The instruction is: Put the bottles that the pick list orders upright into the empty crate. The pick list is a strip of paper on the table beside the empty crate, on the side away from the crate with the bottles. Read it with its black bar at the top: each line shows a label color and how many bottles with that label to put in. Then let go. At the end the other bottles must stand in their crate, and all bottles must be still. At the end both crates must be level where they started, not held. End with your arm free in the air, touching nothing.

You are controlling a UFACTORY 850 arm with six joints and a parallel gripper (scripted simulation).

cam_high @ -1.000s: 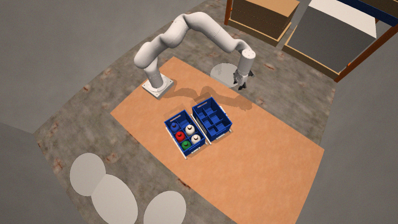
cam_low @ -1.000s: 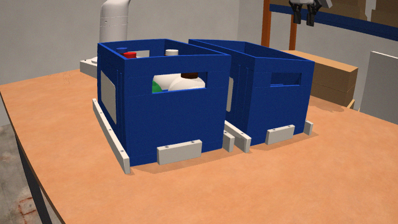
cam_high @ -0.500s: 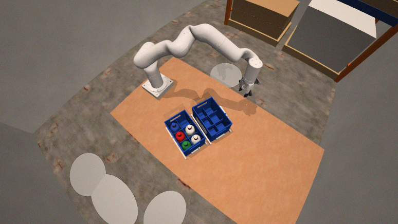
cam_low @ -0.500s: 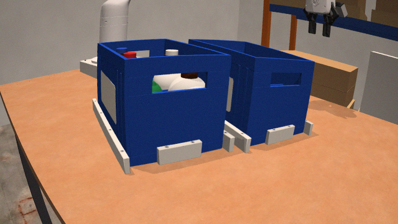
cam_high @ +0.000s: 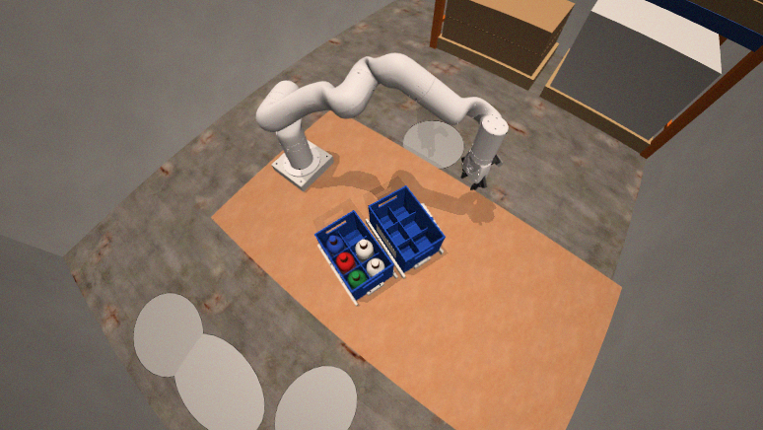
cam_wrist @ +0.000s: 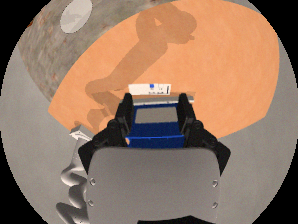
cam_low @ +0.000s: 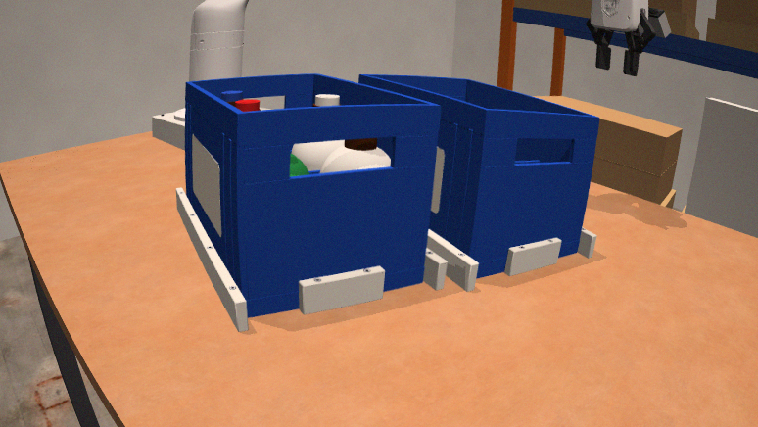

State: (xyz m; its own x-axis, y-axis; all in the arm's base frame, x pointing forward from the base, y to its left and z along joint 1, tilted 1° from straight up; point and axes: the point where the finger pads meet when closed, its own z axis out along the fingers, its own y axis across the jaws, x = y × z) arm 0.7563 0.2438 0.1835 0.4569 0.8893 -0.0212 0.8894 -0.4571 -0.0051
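Right now my hand is 15 cm past the green bottle, 55 cm to the left of it and 16 cm above it. Also, from my hand: white-label bottle (21 cm behind, 43 cm to the right, 16 cm below); then pick list (9 cm behind, 12 cm to the right, 25 cm below); then red bottle (24 cm behind, 52 cm to the right, 16 cm below).
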